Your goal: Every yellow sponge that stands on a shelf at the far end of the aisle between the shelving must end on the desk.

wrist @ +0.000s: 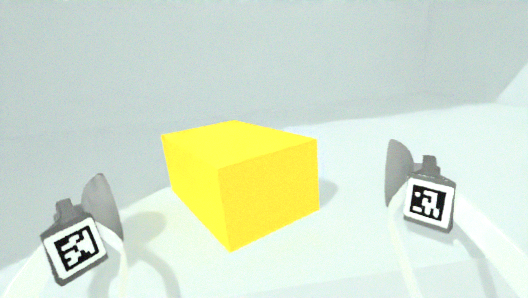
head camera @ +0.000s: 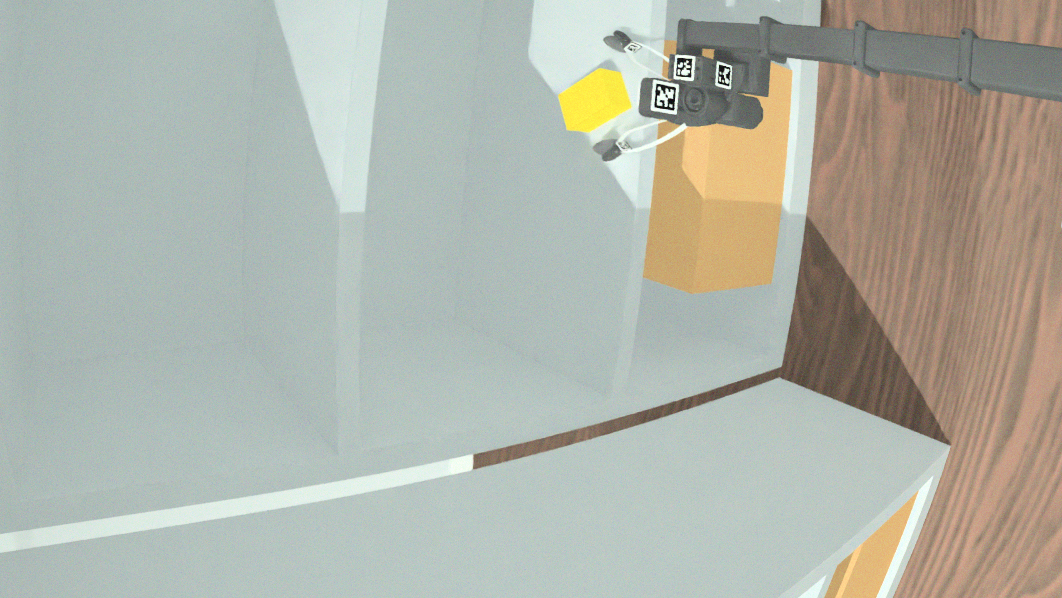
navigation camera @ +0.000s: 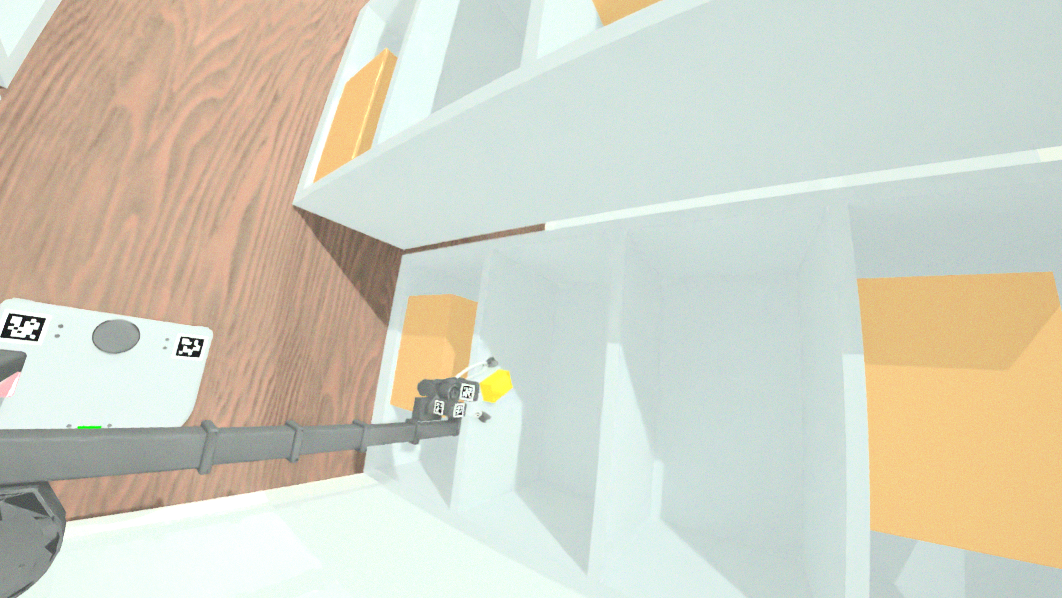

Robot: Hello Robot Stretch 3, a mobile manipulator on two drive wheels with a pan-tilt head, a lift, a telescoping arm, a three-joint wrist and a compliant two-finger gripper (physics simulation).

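Frame: origin at the robot's base, x right, y ahead, z up, level; millimetres.
Seen in the pictures: gripper, fingertip midpoint: (wrist: pixel 253 179) (head camera: pixel 603 93) (navigation camera: pixel 492 389); robot's base, origin of the base link: (navigation camera: pixel 117 334).
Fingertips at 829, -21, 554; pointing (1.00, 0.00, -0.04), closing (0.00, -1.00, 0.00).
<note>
Offsets run from my fingertips to a thing's middle, as dx, dy, dz. Level surfaces: height alone.
A yellow sponge {+16, +13, +3} (head camera: pixel 593 100) (navigation camera: pixel 496 385) (wrist: pixel 245 185) stands on a pale shelf board (head camera: pixel 633 237) (navigation camera: pixel 459 475) (wrist: pixel 360 135), turned at an angle, with one corner towards the wrist camera. My gripper (head camera: pixel 613 95) (navigation camera: pixel 487 390) (wrist: pixel 253 179) is open at the shelf's front edge. Its fingertips stand on either side of the sponge, with a gap on both sides; in the wrist view the gap is wider on the right. The fingers do not touch the sponge. I cannot make out the desk in these views.
An orange-brown box {+94, +95, -342} (head camera: pixel 735 241) (navigation camera: pixel 427 341) sits in the compartment below the sponge's shelf. A larger box {+94, +92, +1030} (navigation camera: pixel 958 445) stands higher up in the same shelving. Another shelving unit (head camera: pixel 594 505) (navigation camera: pixel 594 126) adjoins at an angle. My base (navigation camera: pixel 111 386) is on the wooden floor {dz -553} (head camera: pixel 928 148) (navigation camera: pixel 222 222).
</note>
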